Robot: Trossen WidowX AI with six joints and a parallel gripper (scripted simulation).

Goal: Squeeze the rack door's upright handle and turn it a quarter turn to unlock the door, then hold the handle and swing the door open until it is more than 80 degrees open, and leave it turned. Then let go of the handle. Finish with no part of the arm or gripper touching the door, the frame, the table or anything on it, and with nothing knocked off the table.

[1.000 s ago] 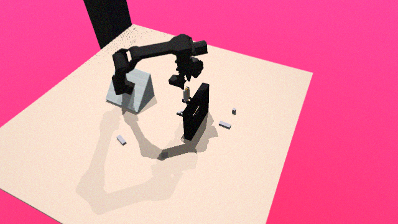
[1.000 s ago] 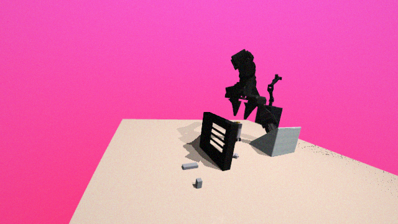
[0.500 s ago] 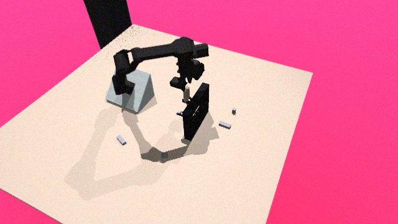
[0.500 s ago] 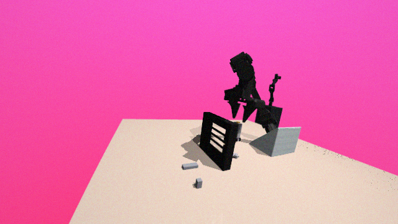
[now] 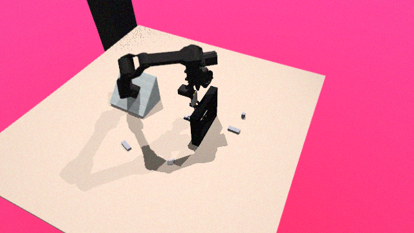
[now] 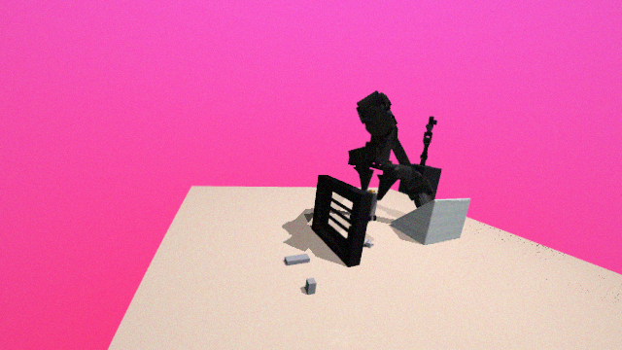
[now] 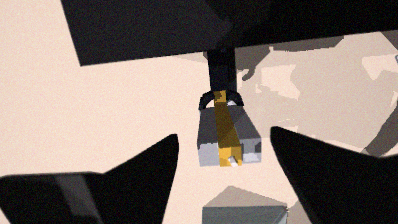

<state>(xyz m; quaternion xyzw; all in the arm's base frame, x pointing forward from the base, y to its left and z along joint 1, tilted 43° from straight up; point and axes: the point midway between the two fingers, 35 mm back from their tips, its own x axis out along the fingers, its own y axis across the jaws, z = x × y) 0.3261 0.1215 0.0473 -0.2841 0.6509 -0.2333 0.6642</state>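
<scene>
The handle is 1 cm behind my gripper tip and 5 cm below it.
</scene>
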